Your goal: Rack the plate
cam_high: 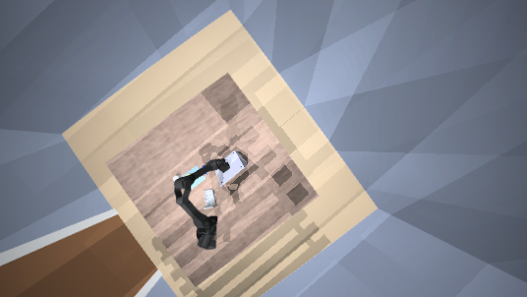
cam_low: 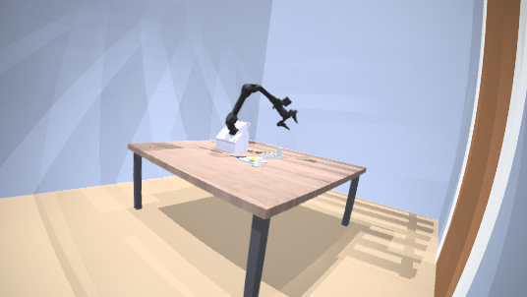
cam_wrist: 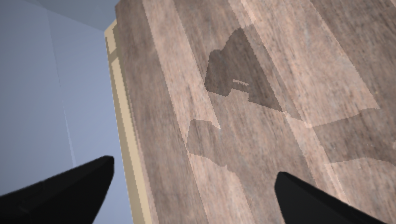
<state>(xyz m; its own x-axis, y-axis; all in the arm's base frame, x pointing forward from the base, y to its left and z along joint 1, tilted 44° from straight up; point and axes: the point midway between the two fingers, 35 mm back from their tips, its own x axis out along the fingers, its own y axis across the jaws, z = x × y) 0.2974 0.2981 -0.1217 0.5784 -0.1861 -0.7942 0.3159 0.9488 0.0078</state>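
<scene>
Now: gripper tip 43 cm to the left of the yellow plate, 22 cm above it and 1 cm short of it. Round my gripper tip: blue spoon (42 cm to the right, 23 cm below, 13 cm behind); then pale grey cup (49 cm to the right, 21 cm below, 8 cm ahead); then grey dish rack (21 cm to the right, 21 cm below, 3 cm behind).
</scene>
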